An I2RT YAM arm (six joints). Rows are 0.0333 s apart.
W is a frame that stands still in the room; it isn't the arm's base.
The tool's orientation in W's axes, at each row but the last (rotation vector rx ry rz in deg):
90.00 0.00 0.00
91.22 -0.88 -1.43
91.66 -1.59 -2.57
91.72 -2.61 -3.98
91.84 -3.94 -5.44
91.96 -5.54 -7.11
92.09 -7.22 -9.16
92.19 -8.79 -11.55
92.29 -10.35 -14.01
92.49 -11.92 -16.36
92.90 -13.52 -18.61
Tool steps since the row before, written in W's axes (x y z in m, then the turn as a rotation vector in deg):
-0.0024 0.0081 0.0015 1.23 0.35 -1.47
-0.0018 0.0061 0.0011 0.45 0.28 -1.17
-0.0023 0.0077 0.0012 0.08 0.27 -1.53
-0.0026 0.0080 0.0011 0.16 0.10 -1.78
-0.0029 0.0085 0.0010 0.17 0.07 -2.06
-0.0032 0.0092 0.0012 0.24 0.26 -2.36
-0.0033 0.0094 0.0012 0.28 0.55 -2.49
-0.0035 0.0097 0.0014 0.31 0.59 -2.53
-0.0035 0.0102 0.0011 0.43 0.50 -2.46
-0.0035 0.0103 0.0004 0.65 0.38 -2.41
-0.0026 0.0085 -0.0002 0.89 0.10 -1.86
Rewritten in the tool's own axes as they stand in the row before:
-0.0024 0.0015 -0.0081 1.23 -1.47 -0.35
-0.0020 0.0010 -0.0061 0.45 -1.17 -0.27
-0.0027 0.0009 -0.0076 0.09 -1.54 -0.23
-0.0032 0.0008 -0.0078 0.18 -1.78 -0.06
-0.0038 0.0007 -0.0082 0.20 -2.06 -0.02
-0.0045 0.0008 -0.0087 0.25 -2.36 -0.21
-0.0050 0.0007 -0.0087 0.24 -2.51 -0.49
-0.0056 0.0008 -0.0087 0.26 -2.55 -0.54
-0.0061 0.0004 -0.0089 0.40 -2.47 -0.49
-0.0065 -0.0004 -0.0087 0.64 -2.40 -0.44
-0.0053 -0.0010 -0.0070 0.92 -1.82 -0.30

